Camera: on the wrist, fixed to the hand. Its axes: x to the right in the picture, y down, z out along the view.
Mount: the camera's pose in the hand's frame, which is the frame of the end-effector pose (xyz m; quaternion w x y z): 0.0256 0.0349 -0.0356 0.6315 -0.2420 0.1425 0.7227
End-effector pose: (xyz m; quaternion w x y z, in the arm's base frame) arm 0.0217 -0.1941 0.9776 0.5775 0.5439 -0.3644 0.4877
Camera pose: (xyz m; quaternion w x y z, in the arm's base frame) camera -0.0091 -0.1572 1.0064 0.1958 -0.1291 -0.6589 0.7147
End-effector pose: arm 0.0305 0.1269 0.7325 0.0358 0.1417 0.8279 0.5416
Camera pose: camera 0.0053 0.1154 0.7812 0.4525 -0.6019 -0.2944 -0.5884
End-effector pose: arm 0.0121 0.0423 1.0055 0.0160 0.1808 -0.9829 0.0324
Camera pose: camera -0.0235 0.0682 1.0401 0.1705 -0.6046 -0.7569 -0.1801
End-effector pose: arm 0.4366 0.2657 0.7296 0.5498 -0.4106 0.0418 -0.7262
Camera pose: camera 0.4389 0.2168 0.7023 0.7667 -0.2587 0.5772 -0.1097
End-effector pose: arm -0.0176 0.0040 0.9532 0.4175 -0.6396 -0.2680 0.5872
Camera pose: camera 0.0162 -0.0002 0.9087 0.2773 0.7823 -0.2104 -0.5166
